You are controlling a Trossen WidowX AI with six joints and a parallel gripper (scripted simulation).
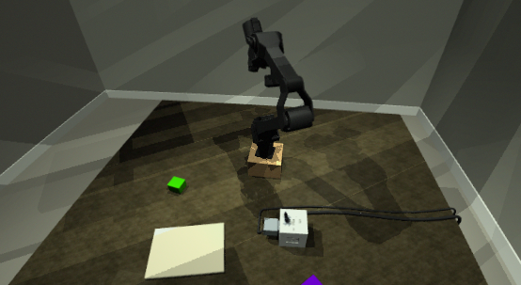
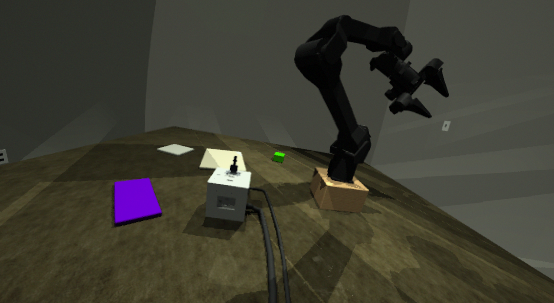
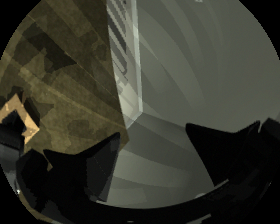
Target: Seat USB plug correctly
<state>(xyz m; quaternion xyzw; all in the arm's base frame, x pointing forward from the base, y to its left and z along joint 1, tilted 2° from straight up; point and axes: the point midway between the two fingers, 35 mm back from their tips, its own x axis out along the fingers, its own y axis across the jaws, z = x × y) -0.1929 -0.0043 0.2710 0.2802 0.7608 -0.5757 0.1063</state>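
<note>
The dark USB plug lies 490 mm ahead of my gripper tip, 230 mm below it and 110 mm to the left of it. The rest, counted from my gripper tip: purple flat block: 680 mm ahead, 320 mm below, 190 mm to the left; cream sheet: 610 mm ahead, 320 mm below, 150 mm to the right; small green cube: 410 mm ahead, 310 mm below, 290 mm to the right.
</note>
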